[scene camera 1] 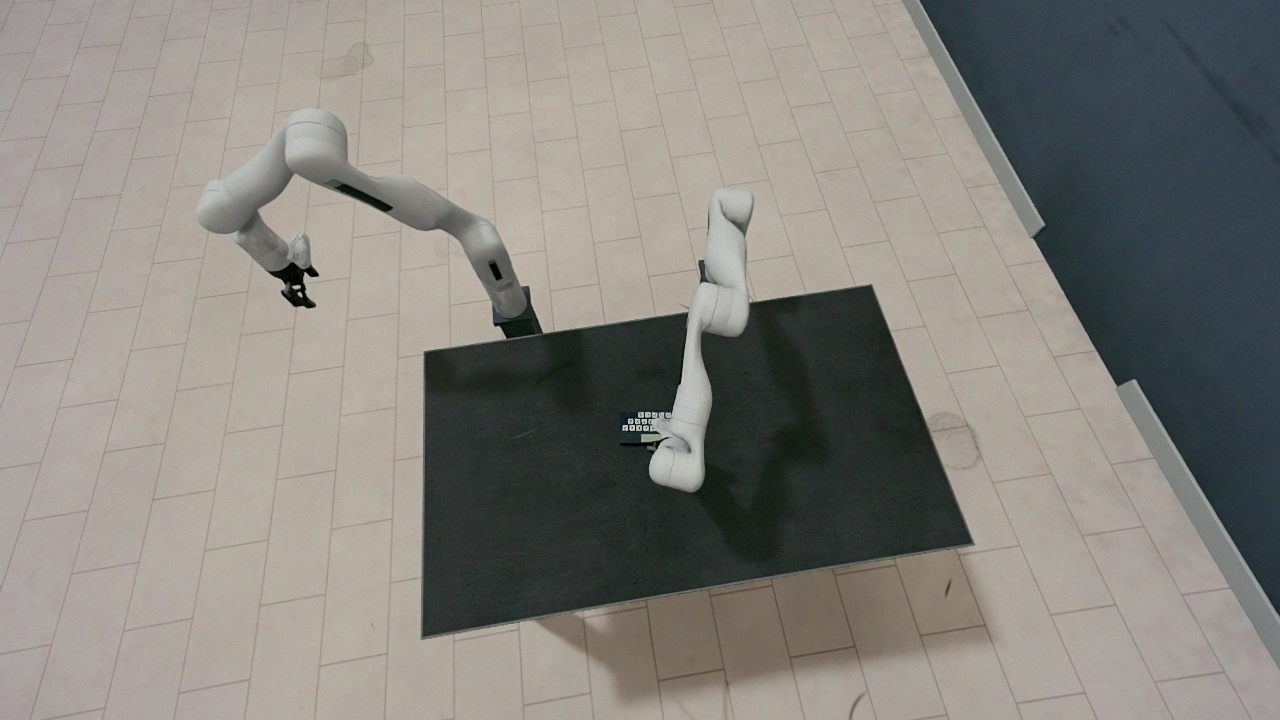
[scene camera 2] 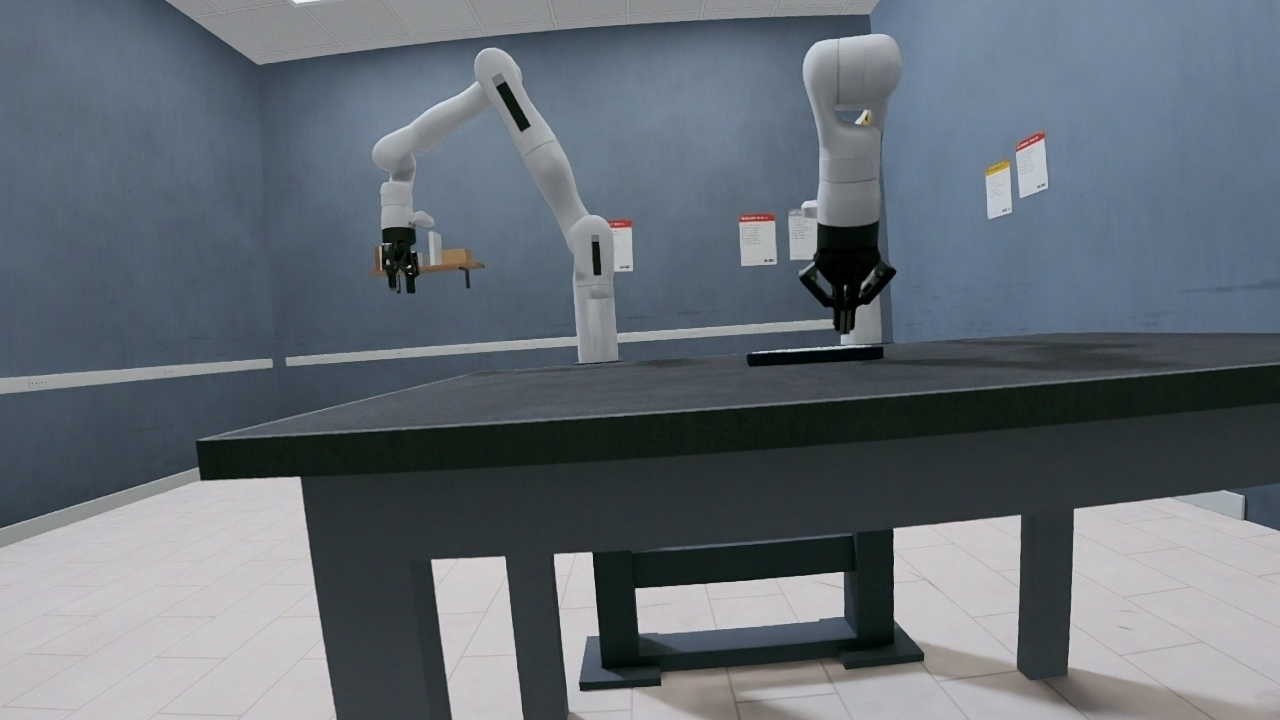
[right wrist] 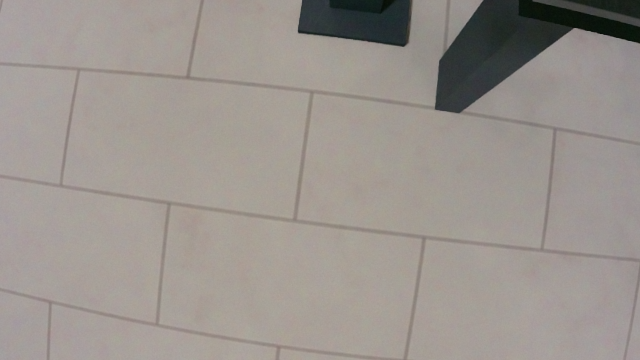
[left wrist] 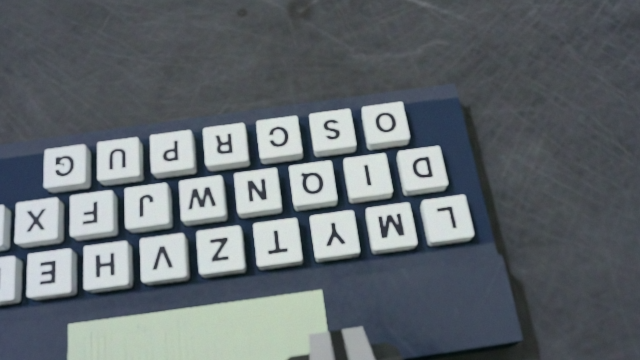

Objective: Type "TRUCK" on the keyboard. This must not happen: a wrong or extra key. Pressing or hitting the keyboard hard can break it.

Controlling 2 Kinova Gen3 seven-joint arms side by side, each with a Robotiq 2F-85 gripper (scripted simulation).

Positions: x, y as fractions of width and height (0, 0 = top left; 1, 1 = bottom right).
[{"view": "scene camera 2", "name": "my left gripper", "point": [0.66, 0.46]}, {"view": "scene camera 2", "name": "table leg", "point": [0.82, 0.75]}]
